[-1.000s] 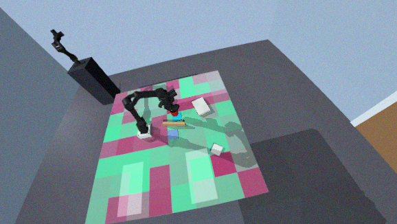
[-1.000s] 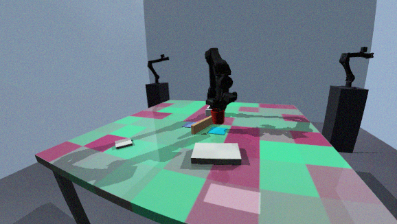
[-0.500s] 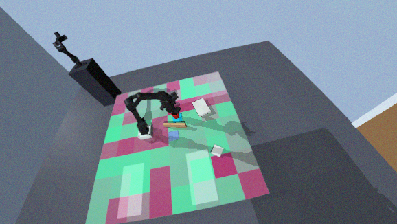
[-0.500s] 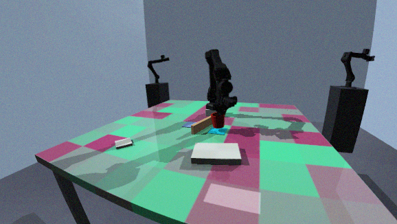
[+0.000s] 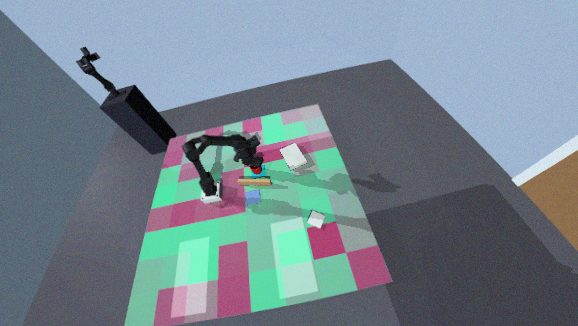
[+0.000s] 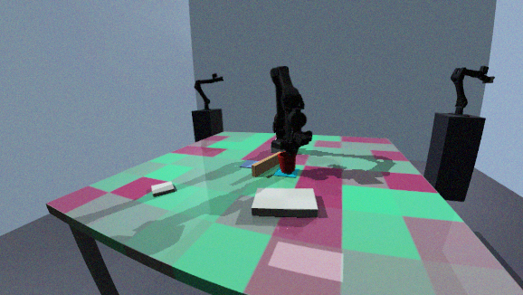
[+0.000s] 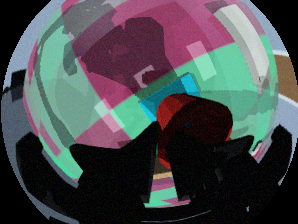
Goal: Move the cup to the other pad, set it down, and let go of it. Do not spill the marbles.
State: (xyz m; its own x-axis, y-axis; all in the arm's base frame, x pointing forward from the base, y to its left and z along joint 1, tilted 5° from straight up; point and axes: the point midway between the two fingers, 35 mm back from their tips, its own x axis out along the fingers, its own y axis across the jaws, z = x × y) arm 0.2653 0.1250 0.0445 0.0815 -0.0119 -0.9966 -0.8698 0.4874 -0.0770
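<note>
My gripper tip is 3 cm short of the red cup and 2 cm to the left of it. The rest, counted from my gripper tip: wooden bar (11 cm to the right, 3 cm below); dark blue pad (2 cm behind, 20 cm to the right, 5 cm below).
</note>
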